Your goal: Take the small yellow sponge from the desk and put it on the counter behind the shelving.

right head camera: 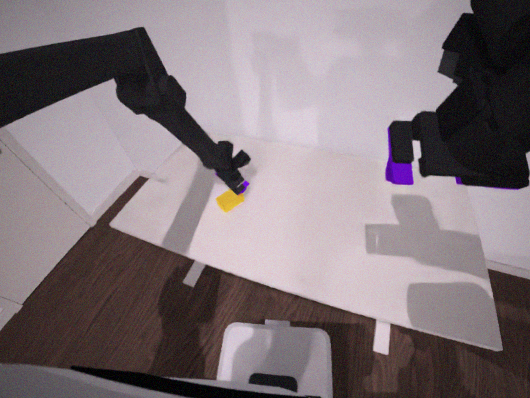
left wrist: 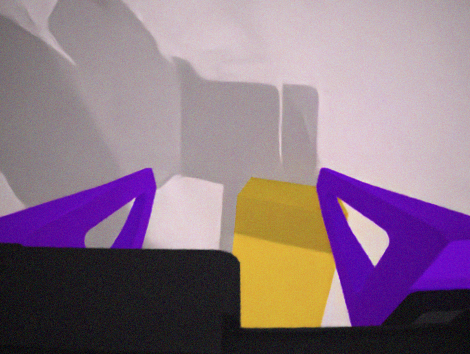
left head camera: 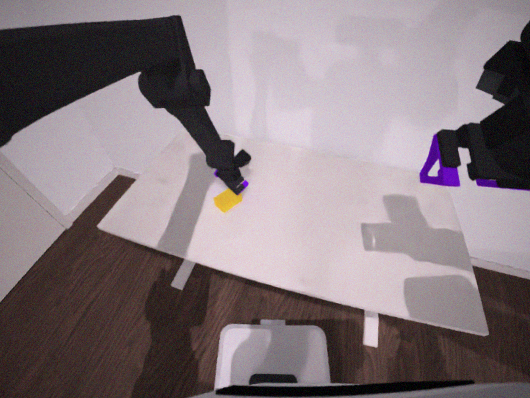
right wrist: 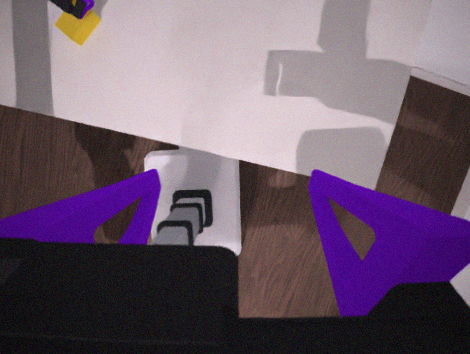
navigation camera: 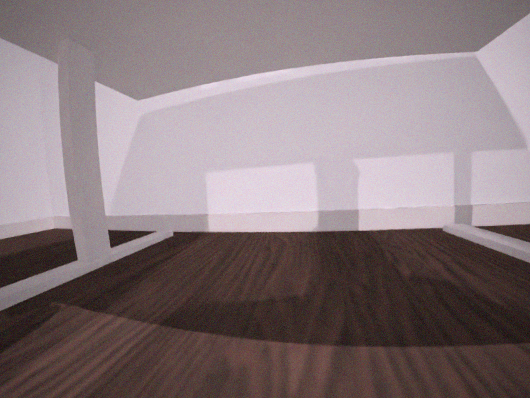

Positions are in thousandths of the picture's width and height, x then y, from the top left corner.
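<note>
There's my left gripper (left wrist: 503,501), which I can see. My right gripper (right head camera: 797,446) is visible too; that's also the gripper (left head camera: 848,451) and the gripper (right wrist: 499,504). Then I can see a small yellow sponge (left wrist: 612,753), though in the navigation camera view the sponge is out of frame.
</note>
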